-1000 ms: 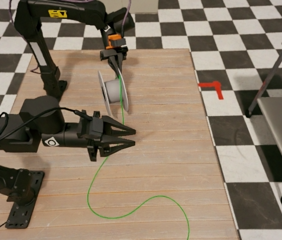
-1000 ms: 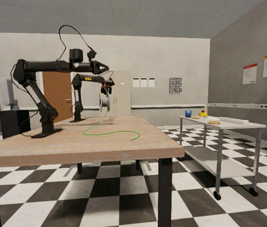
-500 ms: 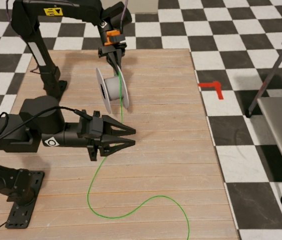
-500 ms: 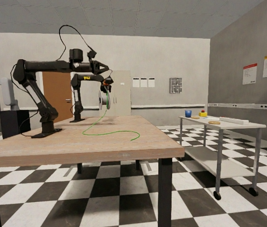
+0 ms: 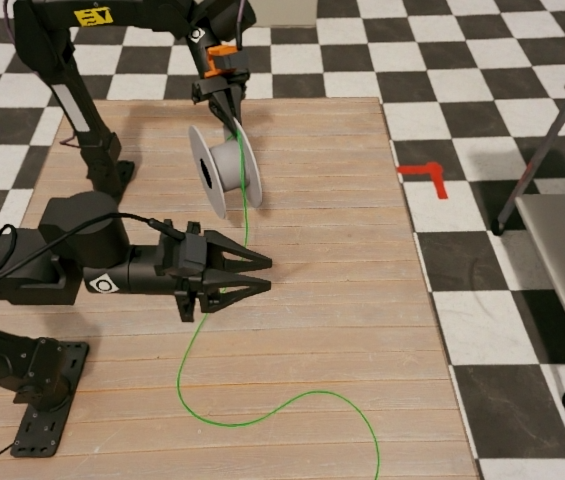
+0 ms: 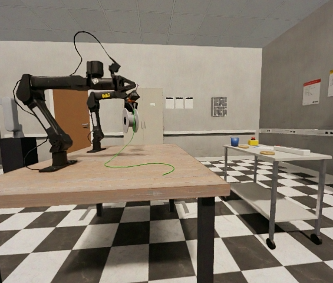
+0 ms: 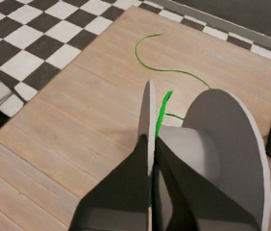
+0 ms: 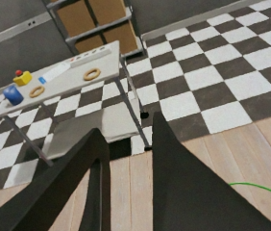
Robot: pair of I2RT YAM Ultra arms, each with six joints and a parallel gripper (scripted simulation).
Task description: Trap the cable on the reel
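Now: the grey reel 7 cm below my left hand, 3 cm behind it and 2 cm to the right of it.
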